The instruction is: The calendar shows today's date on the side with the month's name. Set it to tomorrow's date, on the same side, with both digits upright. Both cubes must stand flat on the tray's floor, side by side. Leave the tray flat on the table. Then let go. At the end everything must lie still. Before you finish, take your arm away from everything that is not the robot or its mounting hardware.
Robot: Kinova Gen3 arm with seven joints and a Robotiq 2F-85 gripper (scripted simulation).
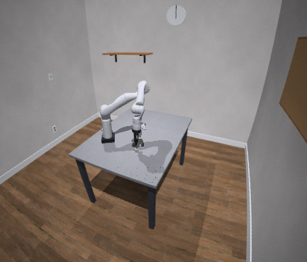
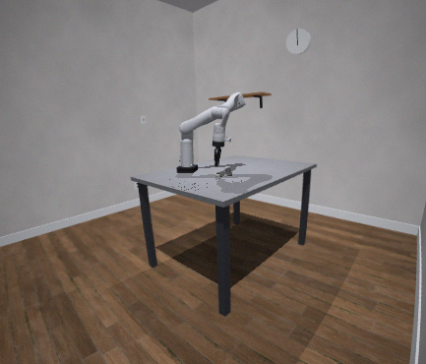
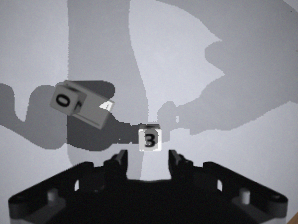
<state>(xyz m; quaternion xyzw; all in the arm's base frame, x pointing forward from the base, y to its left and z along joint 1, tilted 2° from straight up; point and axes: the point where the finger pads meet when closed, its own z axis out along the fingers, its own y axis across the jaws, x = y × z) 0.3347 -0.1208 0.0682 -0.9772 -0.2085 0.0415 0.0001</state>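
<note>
Now: the white digit cube 8 cm below my hand. From my hand the other things lie so: calendar tray 11 cm to the left, 9 cm below, 1 cm ahead.
</note>
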